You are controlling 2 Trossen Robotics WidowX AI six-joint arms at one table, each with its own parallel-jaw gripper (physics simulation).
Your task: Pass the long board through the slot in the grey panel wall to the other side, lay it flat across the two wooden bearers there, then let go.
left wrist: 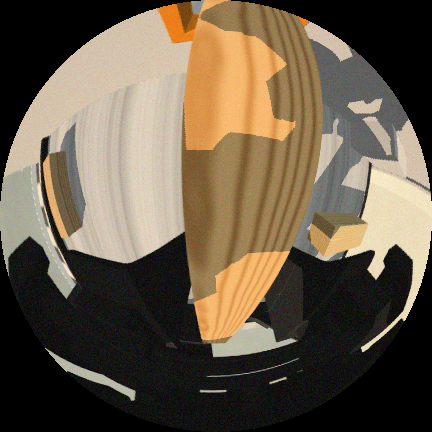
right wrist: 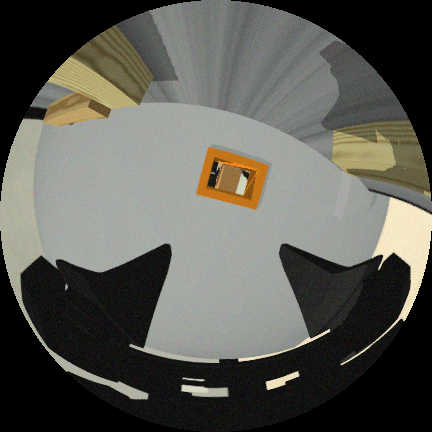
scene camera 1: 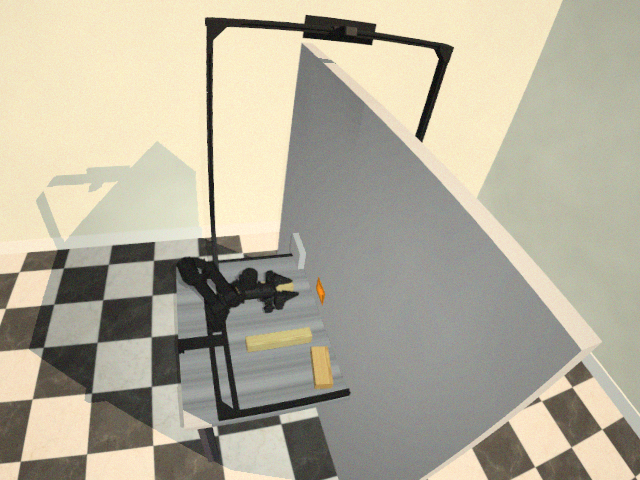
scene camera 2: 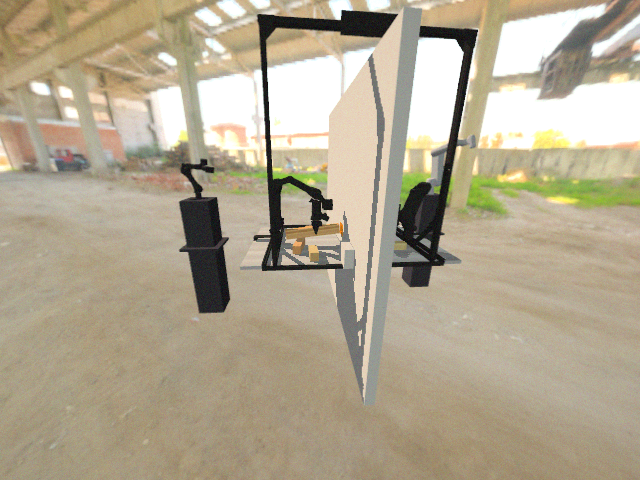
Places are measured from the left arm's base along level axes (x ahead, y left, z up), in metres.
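Pixels of known places: left gripper, between the fingertips: (left wrist: 224, 232) (scene camera 2: 315, 233); right gripper, between the fingertips: (right wrist: 227, 250) (scene camera 1: 295, 287); left arm's base, origin of its link: (left wrist: 190, 317); right arm's base, origin of its link: (scene camera 1: 216, 325) (scene camera 2: 408, 237).
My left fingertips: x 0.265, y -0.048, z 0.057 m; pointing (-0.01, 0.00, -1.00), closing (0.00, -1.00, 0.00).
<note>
For each thing: its top centre in the pictures, then the offset to it from my left fingertips. "spot": a spot on its surface instead.
- long board, centre of its top: (left wrist: 230, 335) (right wrist: 219, 188) (scene camera 2: 312, 224) 0.020 m back, 0.000 m left, 0.063 m up
- orange-rimmed slot, a spot on its surface: (left wrist: 177, 36) spot: 0.166 m ahead, 0.045 m left, 0.001 m down
- board's end face, a spot on its surface: (right wrist: 230, 179) spot: 0.151 m ahead, 0.002 m right, 0.028 m up
- bearer, centre of its top: (scene camera 1: 279, 336) 0.421 m ahead, 0.155 m left, 0.032 m down
- wooden block, centre of its top: (right wrist: 69, 118) (scene camera 1: 322, 364) 0.292 m ahead, 0.302 m left, 0.038 m down
The long board (scene camera 2: 299, 233) (left wrist: 250, 175) is held above the table in my left gripper (scene camera 2: 316, 230) (left wrist: 224, 232), which is shut on it. Its far end is at the orange-rimmed slot (scene camera 1: 318, 297) (left wrist: 177, 36) (right wrist: 227, 198) in the panel wall (scene camera 1: 413, 258) (scene camera 2: 356, 155) (right wrist: 125, 165). In the right wrist view the board's end face (right wrist: 230, 179) shows through the opening; how deep it sits is unclear. My right gripper (scene camera 1: 296, 288) (right wrist: 227, 250) is open and empty, facing the slot side of the wall. One bearer (scene camera 1: 279, 339) (right wrist: 100, 75) lies clear; the other (scene camera 1: 285, 287) (right wrist: 367, 157) is partly under my right gripper.
A wooden block (scene camera 1: 321, 367) (right wrist: 75, 111) lies near the wall beside the clear bearer. On the left arm's side, wooden blocks (scene camera 2: 298, 247) (scene camera 2: 313, 253) (left wrist: 337, 234) (left wrist: 62, 195) lie below the board. A pale upright piece (scene camera 1: 298, 251) (scene camera 2: 347, 256) stands at the wall by the table edge.
</note>
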